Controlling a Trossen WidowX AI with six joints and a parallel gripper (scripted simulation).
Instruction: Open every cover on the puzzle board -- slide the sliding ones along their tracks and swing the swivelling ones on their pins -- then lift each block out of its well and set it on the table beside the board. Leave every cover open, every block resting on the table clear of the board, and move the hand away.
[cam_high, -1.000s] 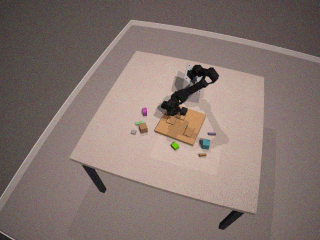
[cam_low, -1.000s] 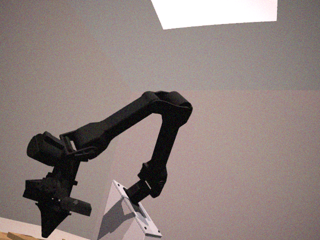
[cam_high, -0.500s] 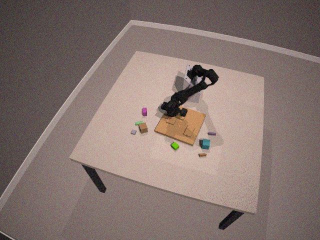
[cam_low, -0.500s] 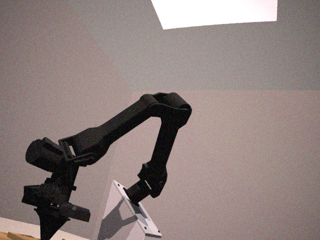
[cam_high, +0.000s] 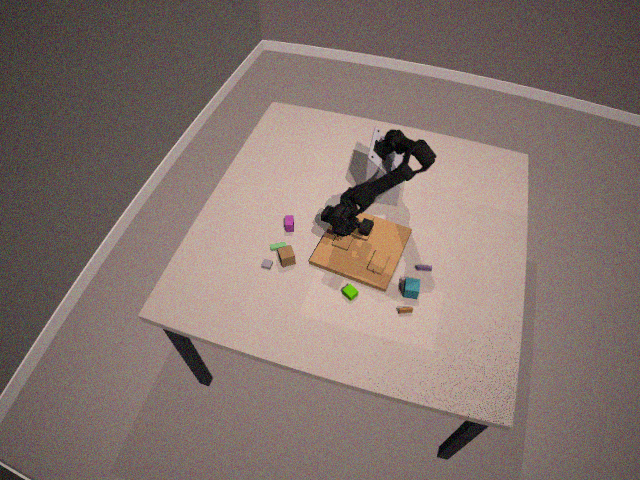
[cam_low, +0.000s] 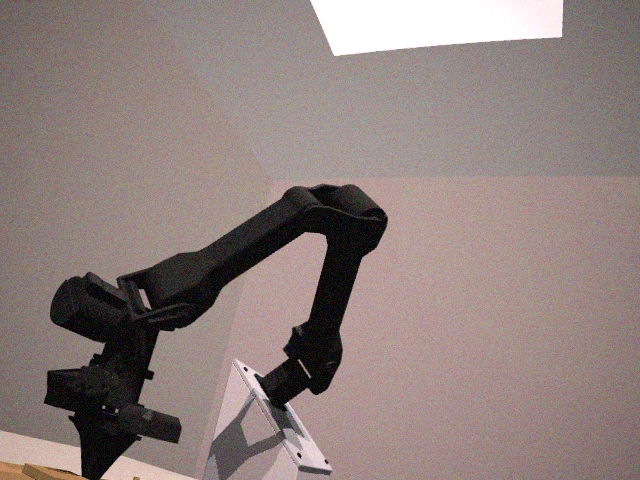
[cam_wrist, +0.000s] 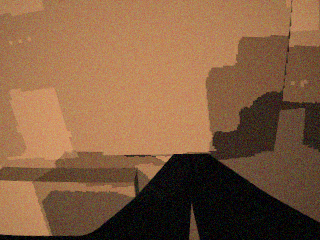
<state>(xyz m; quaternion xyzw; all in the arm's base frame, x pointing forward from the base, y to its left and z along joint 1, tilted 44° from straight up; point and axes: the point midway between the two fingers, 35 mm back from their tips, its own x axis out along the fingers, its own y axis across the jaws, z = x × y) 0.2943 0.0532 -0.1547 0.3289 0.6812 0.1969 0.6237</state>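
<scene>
Right now my gripper tip is 1 cm short of the tan puzzle board and 7 cm to the right of it. From my gripper tip the other things lie so: magenta block (1 cm behind, 22 cm to the right); then brown cube (15 cm ahead, 19 cm to the right); then bright green cube (24 cm ahead, 6 cm to the left, 1 cm below).
</scene>
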